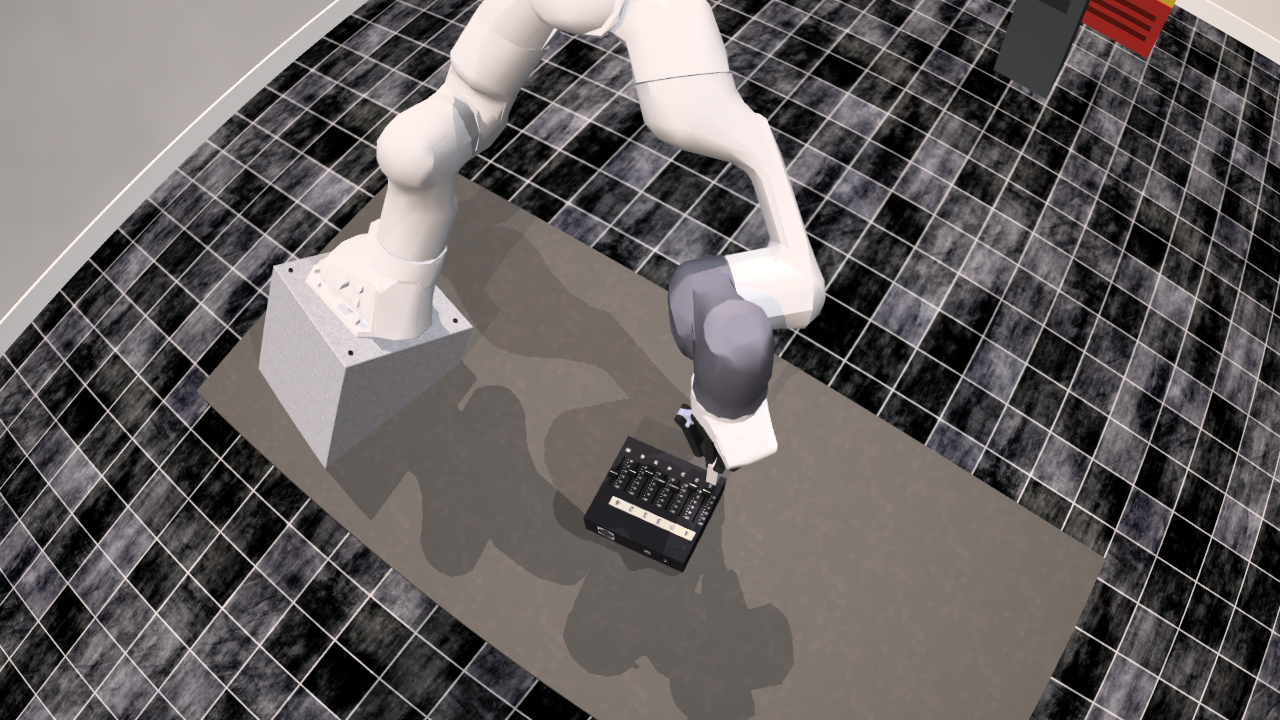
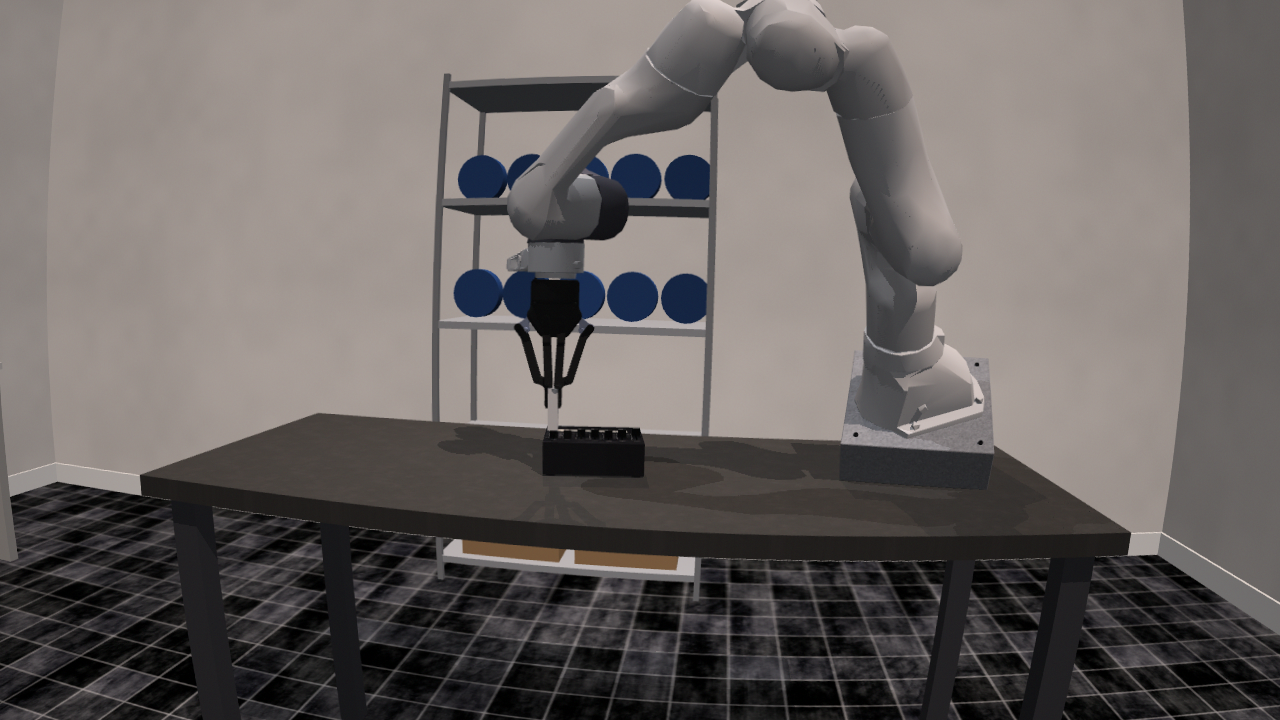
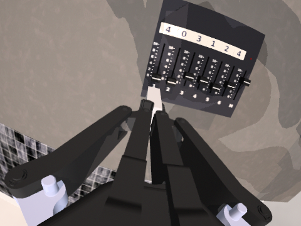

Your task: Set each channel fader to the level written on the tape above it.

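My hand is 130 mm past the master fader, 70 mm to the left of it and 40 mm above it.
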